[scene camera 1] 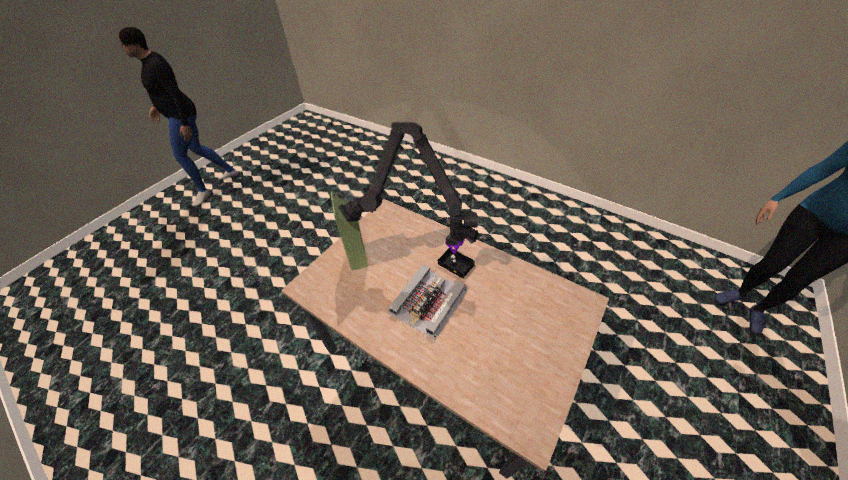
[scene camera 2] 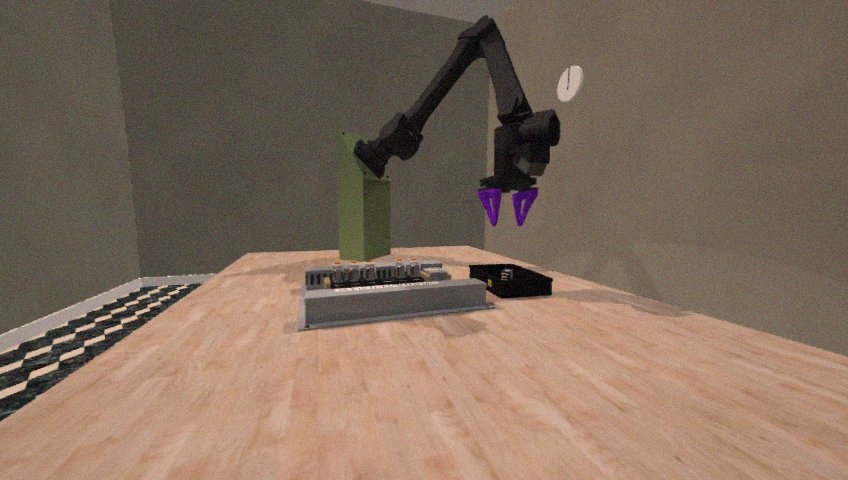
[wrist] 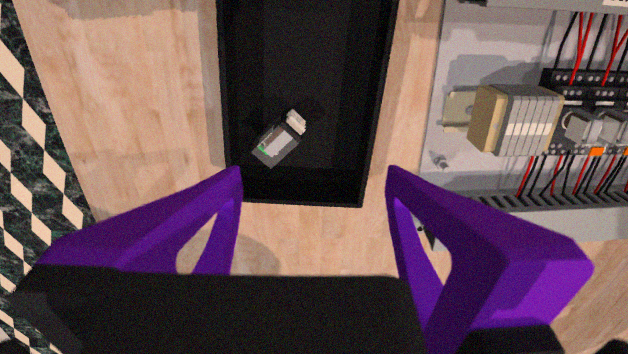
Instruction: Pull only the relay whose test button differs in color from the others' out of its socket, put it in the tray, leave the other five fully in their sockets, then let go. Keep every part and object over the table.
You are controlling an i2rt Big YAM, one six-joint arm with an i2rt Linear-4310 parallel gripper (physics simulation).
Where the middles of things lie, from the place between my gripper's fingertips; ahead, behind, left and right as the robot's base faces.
The relay [wrist: 286,131] is 4 cm behind my hand, 1 cm to the left of it and 12 cm below it. The rest, counted from my hand: grey panel [scene camera 2: 301,324] (7 cm ahead, 25 cm to the right, 13 cm below).
